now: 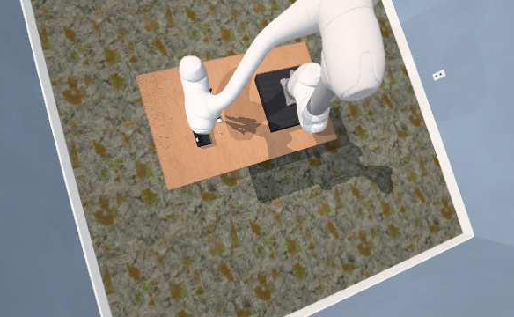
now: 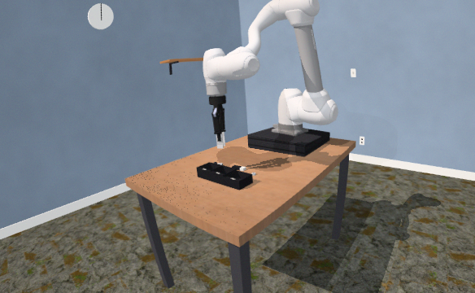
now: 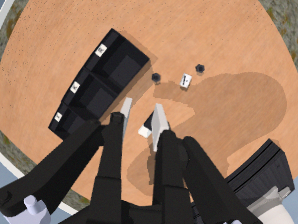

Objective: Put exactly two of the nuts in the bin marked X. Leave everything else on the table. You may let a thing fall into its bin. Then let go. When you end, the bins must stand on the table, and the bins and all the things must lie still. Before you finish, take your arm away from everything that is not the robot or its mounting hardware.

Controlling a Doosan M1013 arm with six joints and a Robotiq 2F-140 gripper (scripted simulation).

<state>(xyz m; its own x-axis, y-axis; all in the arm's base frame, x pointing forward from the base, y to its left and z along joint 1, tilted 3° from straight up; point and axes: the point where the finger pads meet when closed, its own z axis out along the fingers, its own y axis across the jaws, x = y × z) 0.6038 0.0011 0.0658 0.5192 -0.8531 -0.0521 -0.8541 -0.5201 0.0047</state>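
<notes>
Right now my hand is 14 cm above the white piece, 7 cm to the left of it and 5 cm past it. From my hand the other things lie so: pale nut (15 cm below, 14 cm to the left, 4 cm behind); then black bin row (13 cm below, 7 cm to the left, 7 cm ahead).
</notes>
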